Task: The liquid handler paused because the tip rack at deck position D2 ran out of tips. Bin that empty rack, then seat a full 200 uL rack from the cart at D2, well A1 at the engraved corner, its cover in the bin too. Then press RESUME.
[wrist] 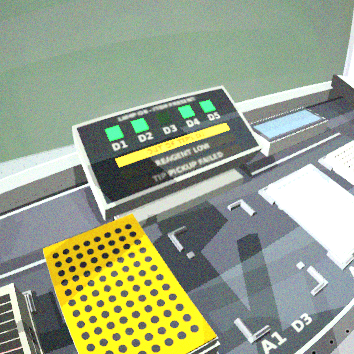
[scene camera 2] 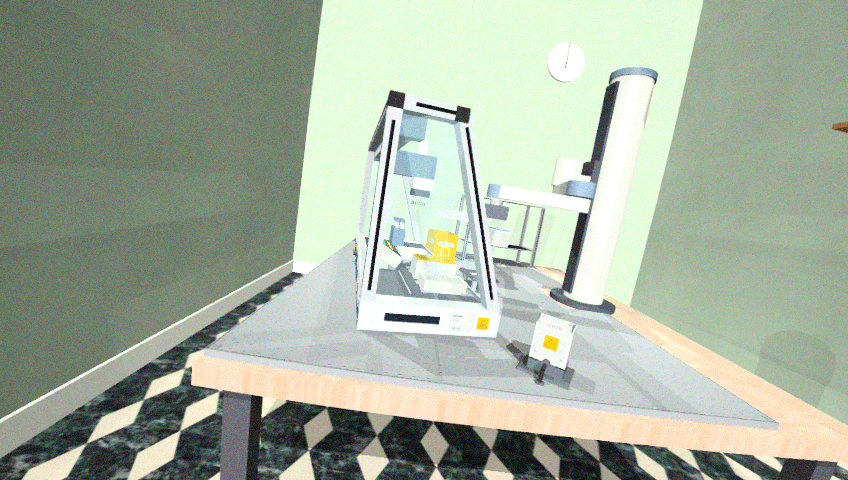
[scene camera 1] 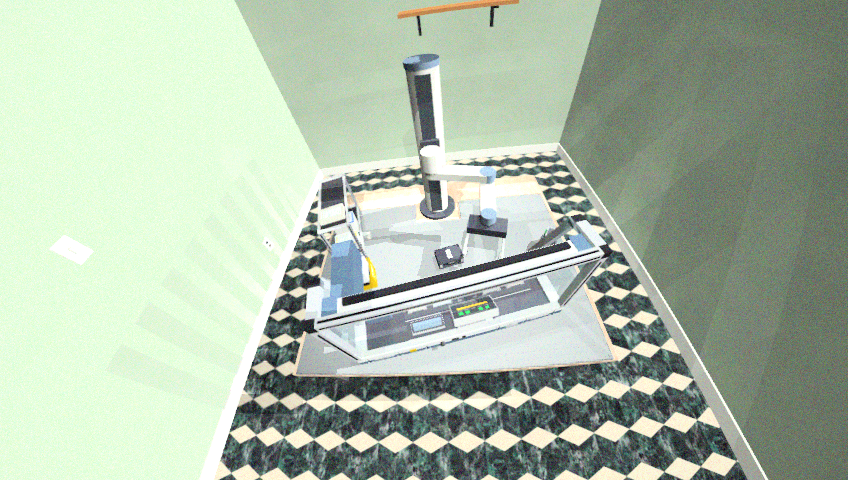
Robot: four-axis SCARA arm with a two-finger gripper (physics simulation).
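The liquid handler stands on the bench. In the wrist view a yellow rack top with dark, open holes and no tips sits left of bay D3, over the bay next to it. The status panel has lamps D1, D2, D4 and D5 lit, D3 dark, and a blurred yellow message bar. My gripper is open and empty, over the bench behind the handler; its fingers do not show in the wrist view. The yellow waste bin is at the handler's far end. A pale box is on the cart. RESUME cannot be made out.
Bay D3 has corner brackets. A white plate lies right of it, and a striped rack is at lower left. The blue pipetting head hangs by the bin. A black device and a white warning stand are on the bench.
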